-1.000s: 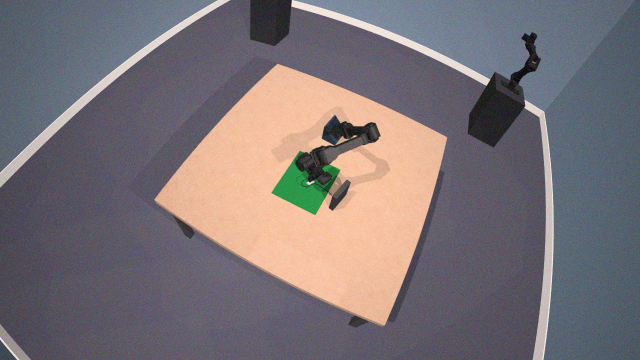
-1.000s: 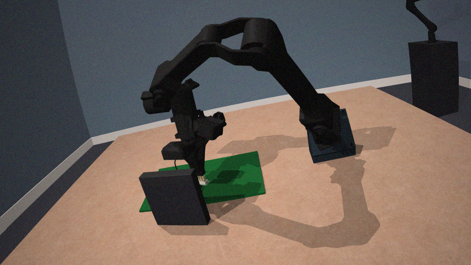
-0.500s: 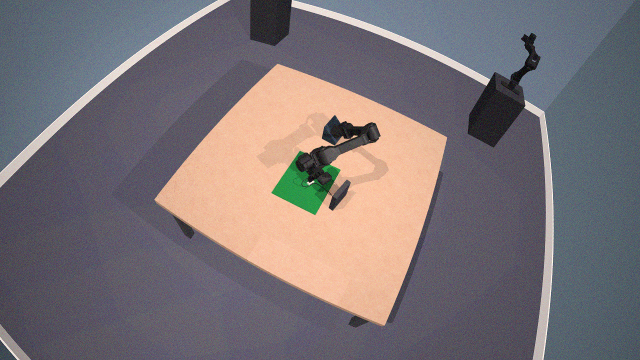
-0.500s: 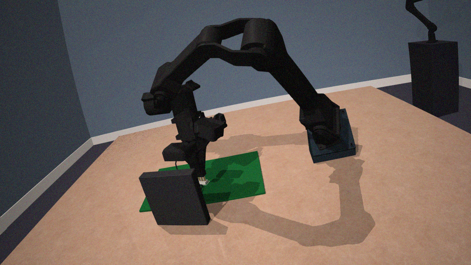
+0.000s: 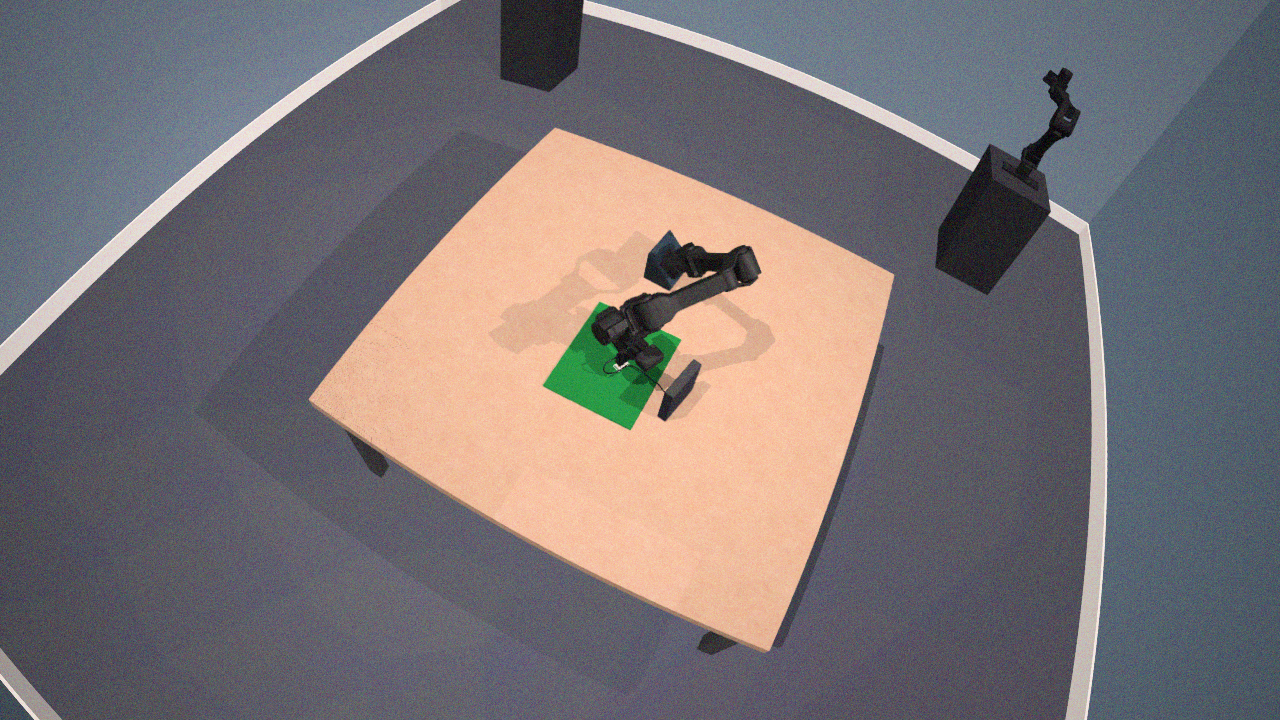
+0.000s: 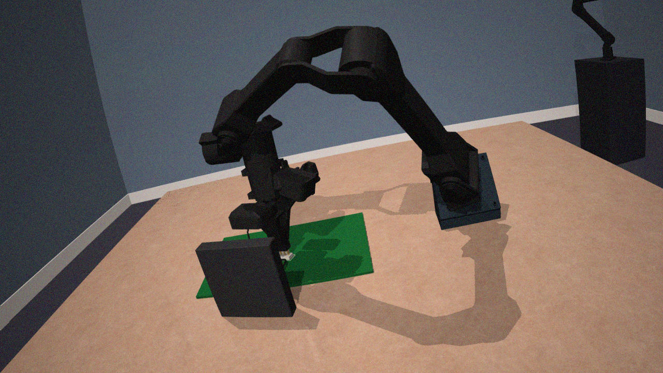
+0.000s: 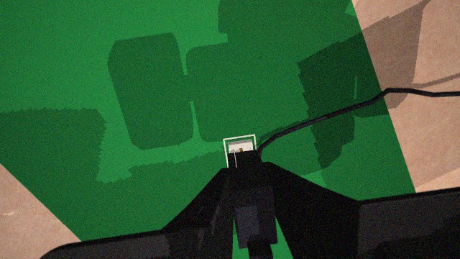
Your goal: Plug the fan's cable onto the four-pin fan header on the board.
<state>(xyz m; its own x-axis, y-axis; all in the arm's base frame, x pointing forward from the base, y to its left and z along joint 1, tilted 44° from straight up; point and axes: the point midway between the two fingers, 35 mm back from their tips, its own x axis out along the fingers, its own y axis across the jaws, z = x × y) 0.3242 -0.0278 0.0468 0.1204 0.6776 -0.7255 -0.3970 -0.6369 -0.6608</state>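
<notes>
The green board lies 1 cm ahead of my gripper tip, 2 cm to the right of it and 5 cm below it. Round my gripper tip: dark fan 4 cm ahead, 15 cm to the left, 2 cm above; black plug 1 cm ahead, 1 cm above.
</notes>
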